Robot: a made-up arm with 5 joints. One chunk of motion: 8 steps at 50 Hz.
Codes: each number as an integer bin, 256 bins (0 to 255) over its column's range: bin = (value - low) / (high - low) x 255, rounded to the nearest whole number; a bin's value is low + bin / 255 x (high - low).
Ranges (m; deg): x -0.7..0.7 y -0.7..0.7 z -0.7..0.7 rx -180..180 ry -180..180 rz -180..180
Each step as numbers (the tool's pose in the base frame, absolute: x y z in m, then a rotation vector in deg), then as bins.
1 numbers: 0.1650 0.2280 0.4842 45.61 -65.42 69.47
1 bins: 158 169 216 160 81 177
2 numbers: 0.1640 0.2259 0.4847 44.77 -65.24 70.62
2 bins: 157 169 216 159 81 178
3 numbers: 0.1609 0.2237 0.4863 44.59 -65.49 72.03
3 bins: 157 168 216 159 81 179
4 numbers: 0.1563 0.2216 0.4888 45.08 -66.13 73.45
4 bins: 156 168 217 159 81 180
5 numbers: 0.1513 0.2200 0.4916 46.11 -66.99 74.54
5 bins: 155 168 217 160 80 180
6 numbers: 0.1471 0.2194 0.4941 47.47 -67.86 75.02
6 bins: 154 167 217 161 79 181
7 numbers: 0.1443 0.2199 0.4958 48.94 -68.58 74.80
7 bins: 154 168 218 162 79 180
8 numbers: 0.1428 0.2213 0.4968 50.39 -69.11 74.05
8 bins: 154 168 218 163 79 180
